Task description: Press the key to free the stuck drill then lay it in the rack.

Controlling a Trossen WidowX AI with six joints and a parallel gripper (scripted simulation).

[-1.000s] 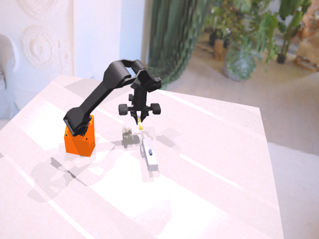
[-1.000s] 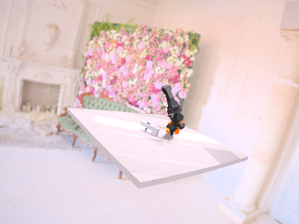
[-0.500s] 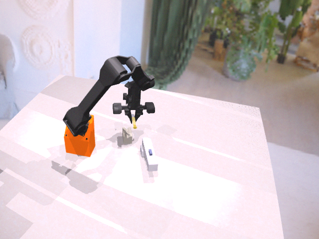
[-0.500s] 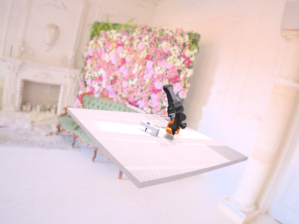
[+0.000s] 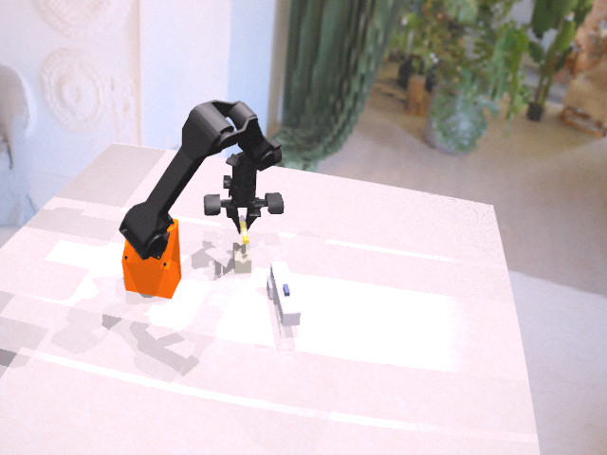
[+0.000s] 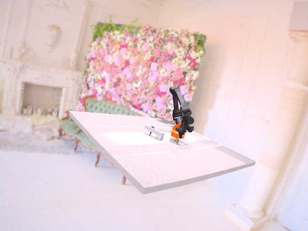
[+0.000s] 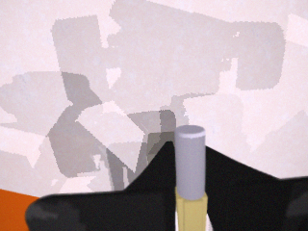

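My gripper tip is now 4 cm below the drill, 3 cm to the left of it and 2 cm short of it. Also, from my gripper tip: blue key: 19 cm to the right, 17 cm ahead; then housing block: 17 cm to the right, 16 cm ahead, 1 cm below.
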